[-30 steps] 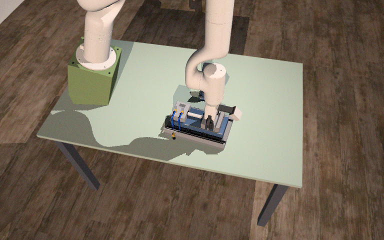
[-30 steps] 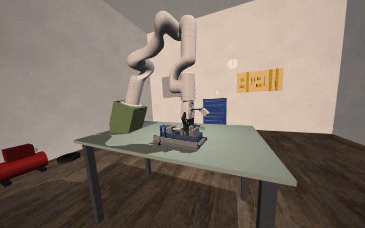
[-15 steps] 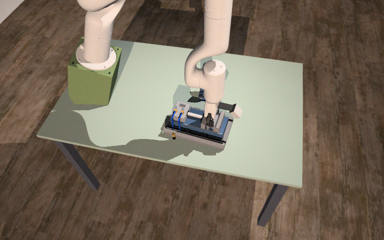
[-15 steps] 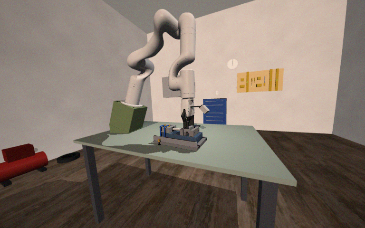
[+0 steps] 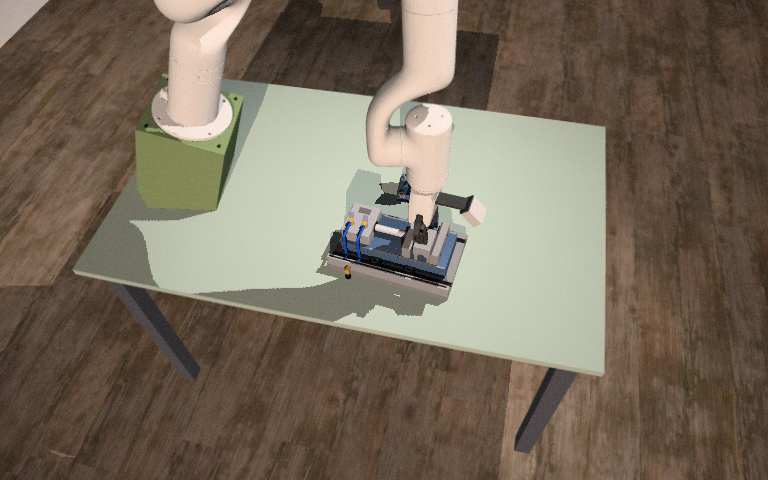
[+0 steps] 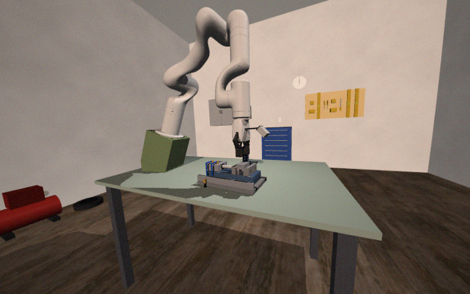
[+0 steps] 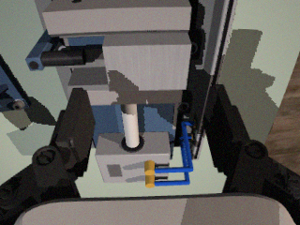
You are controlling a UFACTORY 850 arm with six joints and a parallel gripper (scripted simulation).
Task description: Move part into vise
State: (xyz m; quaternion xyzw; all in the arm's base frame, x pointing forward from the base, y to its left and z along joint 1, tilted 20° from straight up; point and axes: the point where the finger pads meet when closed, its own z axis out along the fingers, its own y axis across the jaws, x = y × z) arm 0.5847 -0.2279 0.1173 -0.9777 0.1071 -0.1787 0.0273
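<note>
My gripper is now 70 mm above the part. Also, from my hand: fixed jaw: 80 mm below, 30 mm ahead, 10 mm to the left; then moving jaw: 80 mm below, 30 mm to the left, 30 mm behind; then work stop: 70 mm to the left, 70 mm below, 10 mm ahead.
</note>
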